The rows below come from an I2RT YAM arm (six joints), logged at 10 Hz.
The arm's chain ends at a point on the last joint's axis. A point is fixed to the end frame.
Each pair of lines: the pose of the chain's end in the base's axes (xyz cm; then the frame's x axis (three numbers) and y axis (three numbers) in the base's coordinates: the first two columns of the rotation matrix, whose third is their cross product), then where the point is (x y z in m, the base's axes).
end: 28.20 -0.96 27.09 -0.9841 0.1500 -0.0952 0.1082 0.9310 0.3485
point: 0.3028 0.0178 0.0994
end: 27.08 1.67 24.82 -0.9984 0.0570 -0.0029 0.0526 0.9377 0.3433
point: 0.2730 0.0456 0.0757
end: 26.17 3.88 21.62 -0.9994 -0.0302 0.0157 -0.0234 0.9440 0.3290
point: 0.2582 0.0651 0.0433
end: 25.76 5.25 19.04 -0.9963 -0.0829 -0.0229 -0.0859 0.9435 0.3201
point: 0.2595 0.0775 0.0173
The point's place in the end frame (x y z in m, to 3 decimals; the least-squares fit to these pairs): 0.000 -0.032 0.172
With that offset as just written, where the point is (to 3 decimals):
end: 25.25 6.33 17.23 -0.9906 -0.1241 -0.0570 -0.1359 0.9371 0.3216
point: 0.259 0.089 -0.001
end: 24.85 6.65 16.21 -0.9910 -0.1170 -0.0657 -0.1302 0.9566 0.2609
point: 0.258 0.082 -0.012
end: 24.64 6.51 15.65 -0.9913 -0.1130 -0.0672 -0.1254 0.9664 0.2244
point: 0.257 0.074 -0.018
